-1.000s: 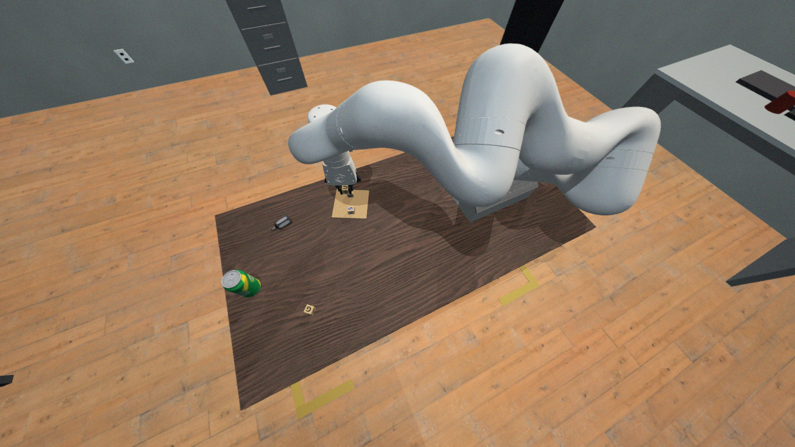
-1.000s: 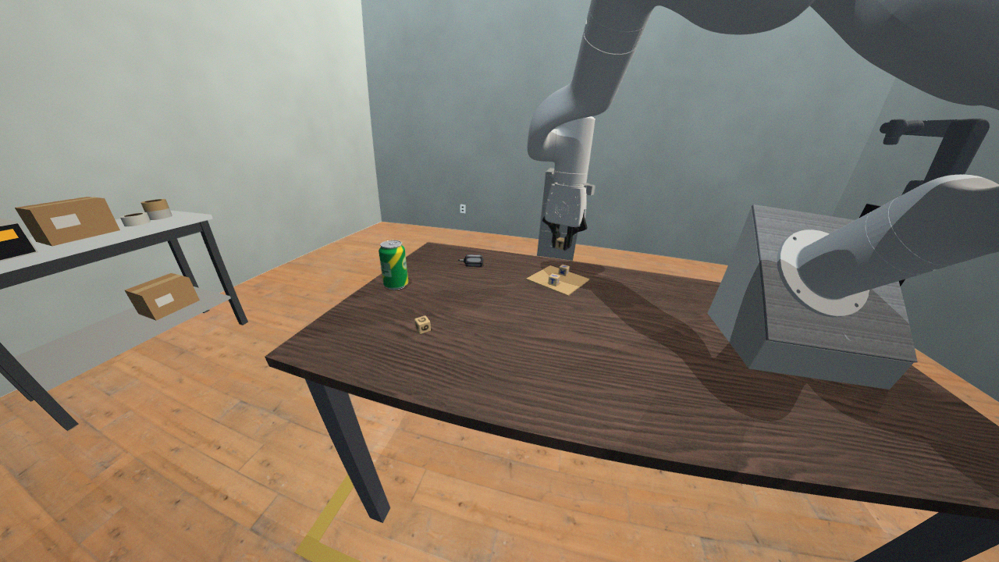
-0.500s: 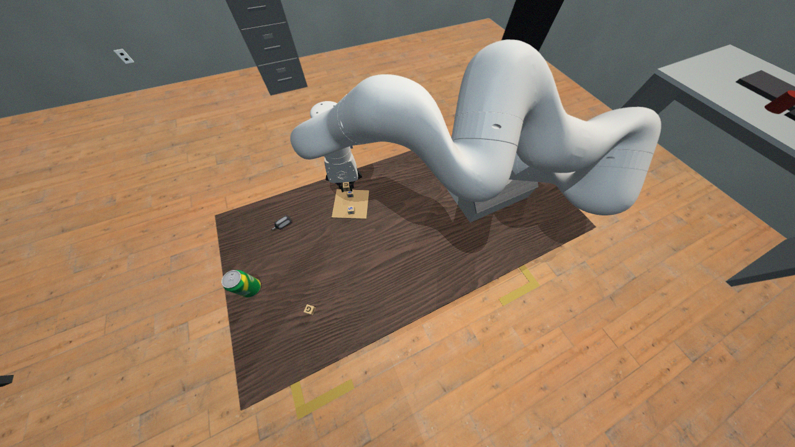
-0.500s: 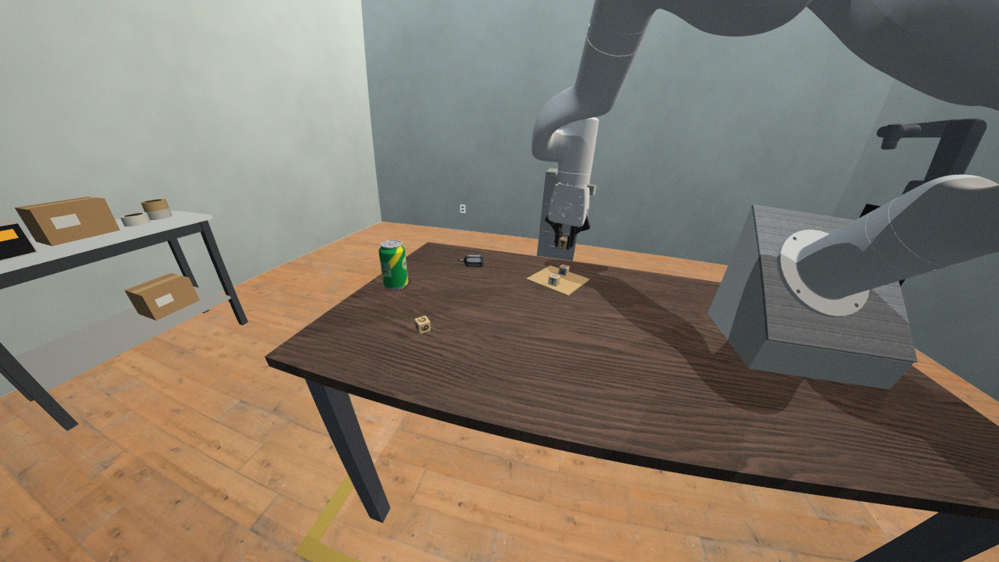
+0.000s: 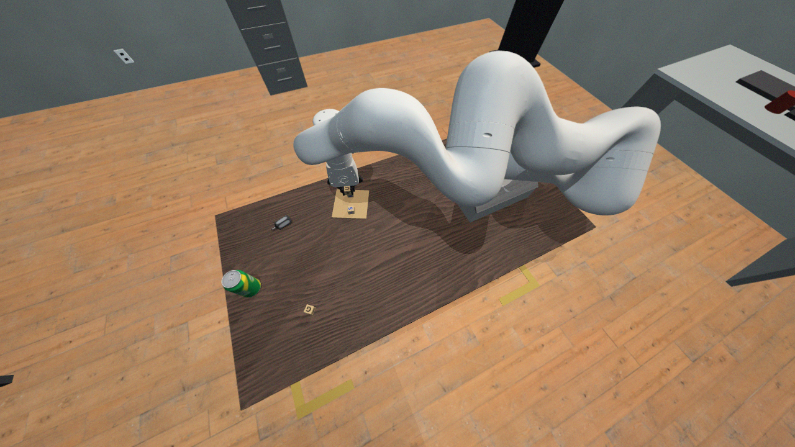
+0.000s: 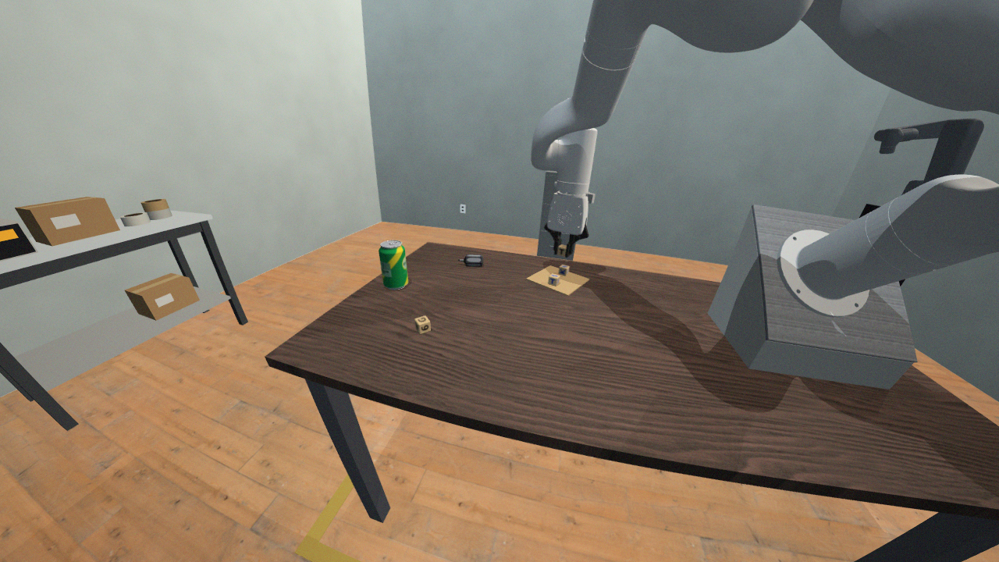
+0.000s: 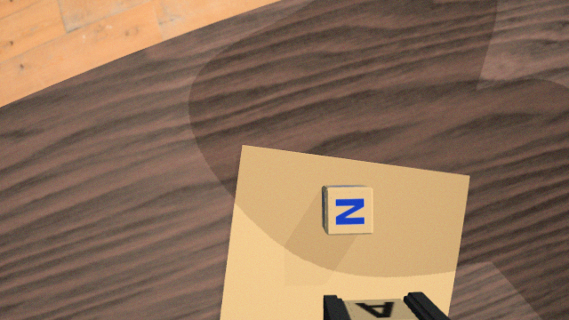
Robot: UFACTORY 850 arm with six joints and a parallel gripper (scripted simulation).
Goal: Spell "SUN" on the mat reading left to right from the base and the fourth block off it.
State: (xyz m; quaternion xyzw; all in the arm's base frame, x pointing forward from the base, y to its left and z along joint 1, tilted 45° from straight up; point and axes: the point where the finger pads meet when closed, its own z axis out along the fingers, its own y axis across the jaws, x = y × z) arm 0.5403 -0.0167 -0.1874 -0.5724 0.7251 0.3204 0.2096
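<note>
Now: hand 100 mm above the tan mat. From my hand the other things lie so: s block: 80 mm below, 40 mm to the left, 10 mm ahead; n block: 80 mm below, 40 mm to the right, 10 mm behind; u block: 10 mm below.
</note>
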